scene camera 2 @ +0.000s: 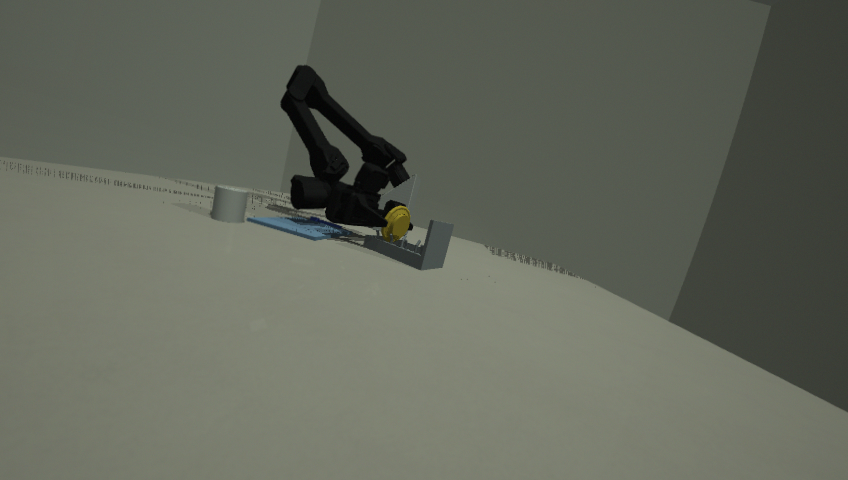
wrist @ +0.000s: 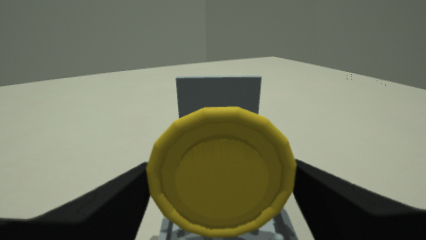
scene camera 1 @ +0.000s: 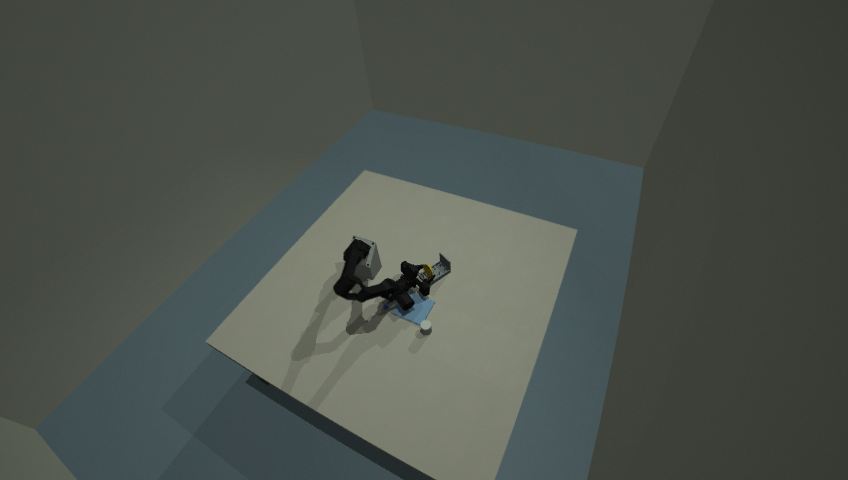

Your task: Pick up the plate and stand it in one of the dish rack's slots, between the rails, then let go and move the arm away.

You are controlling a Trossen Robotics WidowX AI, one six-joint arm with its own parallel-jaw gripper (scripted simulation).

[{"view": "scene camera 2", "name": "gripper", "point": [400, 226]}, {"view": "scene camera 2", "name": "yellow plate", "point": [398, 218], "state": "held by the gripper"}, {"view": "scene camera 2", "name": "grey dish rack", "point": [431, 256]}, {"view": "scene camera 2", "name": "white cup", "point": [229, 204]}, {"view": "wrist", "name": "gripper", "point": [220, 168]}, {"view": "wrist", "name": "yellow plate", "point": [218, 165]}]
